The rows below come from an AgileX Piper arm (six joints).
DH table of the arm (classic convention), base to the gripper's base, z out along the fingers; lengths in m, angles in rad. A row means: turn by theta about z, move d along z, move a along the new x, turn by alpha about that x. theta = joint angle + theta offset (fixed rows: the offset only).
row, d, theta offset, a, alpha
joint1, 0.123, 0, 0, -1.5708
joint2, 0, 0.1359, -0.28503, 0
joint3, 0, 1.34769, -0.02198, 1.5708
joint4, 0.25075, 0, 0, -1.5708
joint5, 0, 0, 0, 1.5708
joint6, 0.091, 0, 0, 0
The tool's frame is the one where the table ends.
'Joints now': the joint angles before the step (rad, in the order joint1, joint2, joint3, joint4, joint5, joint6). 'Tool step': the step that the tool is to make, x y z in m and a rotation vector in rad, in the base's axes. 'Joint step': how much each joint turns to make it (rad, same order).
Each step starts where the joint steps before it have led.
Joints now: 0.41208, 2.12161, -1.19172, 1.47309, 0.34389, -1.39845
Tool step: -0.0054, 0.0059, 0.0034, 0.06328, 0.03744, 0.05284
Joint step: -0.00002, -0.00379, 0.00002, -0.00025, 0.09044, 0.01030
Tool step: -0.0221, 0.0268, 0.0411, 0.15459, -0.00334, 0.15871
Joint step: 0.04756, -0.08647, -0.00020, 0.01405, 0.17778, 0.00411
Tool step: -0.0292, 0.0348, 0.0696, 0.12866, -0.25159, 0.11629
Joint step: 0.10975, -0.14982, -0.00568, 0.16751, -0.00171, -0.22102
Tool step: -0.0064, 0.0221, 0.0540, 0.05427, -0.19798, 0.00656
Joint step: 0.06882, -0.06041, -0.10114, 0.03602, -0.08355, -0.07625
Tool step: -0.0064, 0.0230, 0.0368, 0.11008, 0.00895, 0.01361
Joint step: 0.05407, -0.00012, -0.11620, 0.00579, -0.01039, 0.10929
